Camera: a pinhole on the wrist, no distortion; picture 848 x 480 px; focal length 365.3 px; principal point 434.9 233.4 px. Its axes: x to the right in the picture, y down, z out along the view. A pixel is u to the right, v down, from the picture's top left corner.
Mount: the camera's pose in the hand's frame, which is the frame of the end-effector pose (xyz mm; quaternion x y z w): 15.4 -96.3 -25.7 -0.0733 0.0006 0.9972 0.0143
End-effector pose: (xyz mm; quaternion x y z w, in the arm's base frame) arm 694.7 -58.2 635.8 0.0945 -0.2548 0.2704 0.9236
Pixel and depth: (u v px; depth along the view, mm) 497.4 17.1 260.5
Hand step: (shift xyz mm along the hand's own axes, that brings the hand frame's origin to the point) -62.3 60.0 225.6
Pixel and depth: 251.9 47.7 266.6
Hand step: 112.4 36.3 257.7
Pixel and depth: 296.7 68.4 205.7
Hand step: 64.9 -5.0 189.3
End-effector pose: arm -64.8 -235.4 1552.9 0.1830 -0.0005 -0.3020 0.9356
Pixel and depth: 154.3 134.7 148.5
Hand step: 107.6 -58.9 137.9
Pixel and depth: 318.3 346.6 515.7
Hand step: 98.2 -259.0 508.4
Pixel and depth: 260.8 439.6 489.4
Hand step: 166.6 -377.5 492.3
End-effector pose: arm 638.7 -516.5 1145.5 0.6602 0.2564 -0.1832 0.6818
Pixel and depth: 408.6 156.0 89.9
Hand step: 9.2 -77.1 64.2
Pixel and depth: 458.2 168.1 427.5
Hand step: -71.9 -17.7 393.3
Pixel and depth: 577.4 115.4 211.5
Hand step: -95.1 -25.0 171.5
